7 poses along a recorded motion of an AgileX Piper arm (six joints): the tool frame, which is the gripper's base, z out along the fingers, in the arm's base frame.
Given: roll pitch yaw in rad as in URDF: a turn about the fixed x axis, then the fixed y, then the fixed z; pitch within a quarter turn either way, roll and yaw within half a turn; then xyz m.
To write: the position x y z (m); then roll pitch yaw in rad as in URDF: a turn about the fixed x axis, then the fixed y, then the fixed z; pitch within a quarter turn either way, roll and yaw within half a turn. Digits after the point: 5 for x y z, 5 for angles.
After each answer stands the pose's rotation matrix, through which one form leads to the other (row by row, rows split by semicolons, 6 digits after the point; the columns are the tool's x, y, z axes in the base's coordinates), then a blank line. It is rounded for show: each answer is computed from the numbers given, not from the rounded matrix.
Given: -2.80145 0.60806 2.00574 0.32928 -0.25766 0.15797
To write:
0.32928 -0.25766 0.15797 -2.80145 0.60806 2.00574
-0.345834 0.935242 -0.075638; 0.744340 0.224373 -0.628979; -0.571276 -0.273823 -0.773734

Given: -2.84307 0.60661 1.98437 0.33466 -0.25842 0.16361
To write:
0.33466 -0.25842 0.16361 -2.84307 0.60661 1.98437
-0.330182 0.942574 -0.050337; 0.752318 0.230579 -0.617132; -0.570086 -0.241635 -0.785248

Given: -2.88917 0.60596 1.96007 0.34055 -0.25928 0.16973
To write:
0.34055 -0.25928 0.16973 -2.88917 0.60596 1.96007
-0.311946 0.949851 -0.021761; 0.760461 0.235886 -0.605026; -0.569551 -0.205284 -0.795908

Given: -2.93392 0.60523 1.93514 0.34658 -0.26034 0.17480
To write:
0.34658 -0.26034 0.17480 -2.93392 0.60523 1.93514
-0.293041 0.956083 0.005733; 0.768389 0.239072 -0.593652; -0.568951 -0.169559 -0.804701

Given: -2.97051 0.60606 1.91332 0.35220 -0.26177 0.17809
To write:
0.35220 -0.26177 0.17809 -2.97051 0.60606 1.91332
-0.276047 0.960731 0.028168; 0.774155 0.239616 -0.585891; -0.569634 -0.139928 -0.809900

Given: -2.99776 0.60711 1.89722 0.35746 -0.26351 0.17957
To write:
0.35746 -0.26351 0.17957 -2.99776 0.60711 1.89722
-0.263356 0.963636 0.045277; 0.777932 0.239891 -0.580754; -0.570496 -0.117723 -0.812819

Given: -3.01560 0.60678 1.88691 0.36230 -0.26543 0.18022
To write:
0.36230 -0.26543 0.18022 -3.01560 0.60678 1.88691
-0.255380 0.965192 0.056430; 0.780784 0.240307 -0.576739; -0.570225 -0.103228 -0.814977

